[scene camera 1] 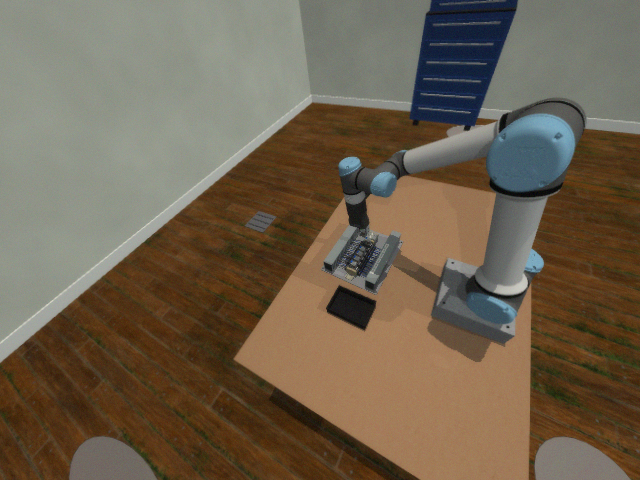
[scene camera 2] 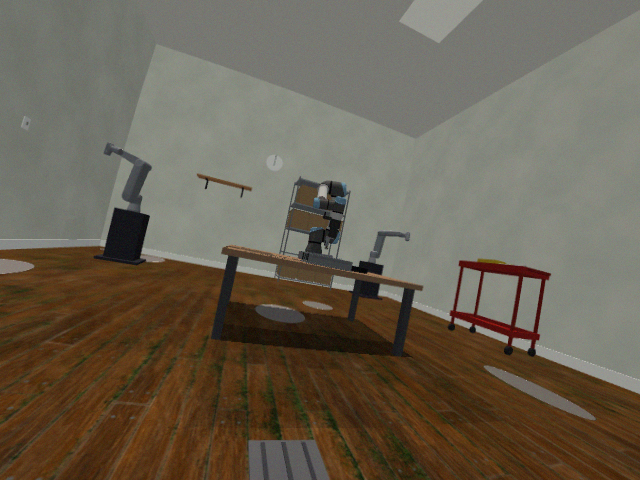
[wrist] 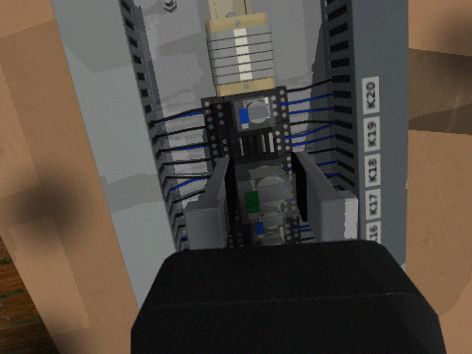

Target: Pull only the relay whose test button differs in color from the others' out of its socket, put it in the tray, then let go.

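Seen in the pictures: gripper, fingertip midpoint: [scene camera 1: 364,231] [scene camera 2: 325,245] [wrist: 263,175]; arm's base, link origin: [scene camera 2: 313,252].
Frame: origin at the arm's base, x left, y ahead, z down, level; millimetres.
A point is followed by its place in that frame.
The relay with the green test button [wrist: 270,186] @[z -81, x -119, y 489 mm] is between my gripper's fingers, raised above the socket row. My gripper [scene camera 1: 366,234] @[z -63, x -119, y 489 mm] [scene camera 2: 326,244] @[z -63, x -119, y 489 mm] [wrist: 263,175] @[z -63, x -119, y 489 mm] is shut on it, over the panel. In the wrist view an empty socket [wrist: 256,144] @[z 45, x -111, y 477 mm] with bare slots shows just beyond the held relay, beside label K19. A relay with a blue button [wrist: 256,114] @[z 5, x -140, y 474 mm] sits in the socket beyond that, by K20. Another blue-button relay [wrist: 270,229] @[z 37, x -34, y 489 mm] shows behind the held one, partly covered. The black tray [scene camera 1: 345,318] @[z 55, x 229, y 467 mm] [scene camera 2: 359,269] @[z 52, x 154, y 538 mm] lies on the table beside the panel; no relay is visible in it.
Grey wire ducts [scene camera 1: 383,260] @[z 10, x -45, y 384 mm] [wrist: 381,165] @[z 10, x -68, y 390 mm] run along both sides of the relay row, with black and blue wires. A terminal block [wrist: 241,55] @[z 27, x -182, y 469 mm] stands beyond the K20 relay. The arm's base [scene camera 1: 473,302] @[z -183, x 165, y 108 mm] stands on the table [scene camera 1: 403,382] @[z 73, x 368, y 227 mm] across from the panel.
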